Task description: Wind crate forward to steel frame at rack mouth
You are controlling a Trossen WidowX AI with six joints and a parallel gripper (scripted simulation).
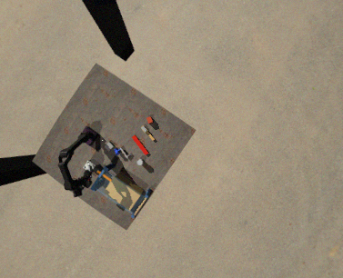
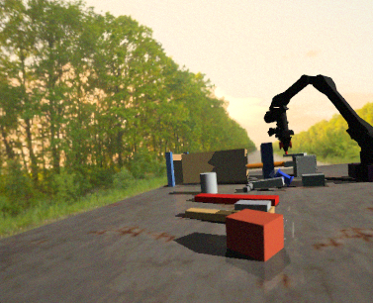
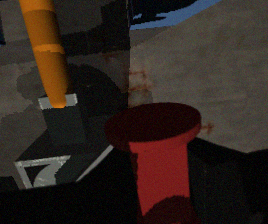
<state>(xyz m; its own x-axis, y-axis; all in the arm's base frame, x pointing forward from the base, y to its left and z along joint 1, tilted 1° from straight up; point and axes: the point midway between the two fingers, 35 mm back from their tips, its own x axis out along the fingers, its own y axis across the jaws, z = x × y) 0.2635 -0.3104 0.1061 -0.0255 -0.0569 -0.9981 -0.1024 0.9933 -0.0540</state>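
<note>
My gripper tip is 3 cm to the right of the winch handle with red grip, 3 cm past it and 1 cm above it. The rest, counted from my gripper tip: blue-framed guard cubby: 33 cm ahead, 9 cm to the left, 4 cm below; red knob: 2 cm above; winch: 9 cm behind, 8 cm below, 6 cm to the left.
</note>
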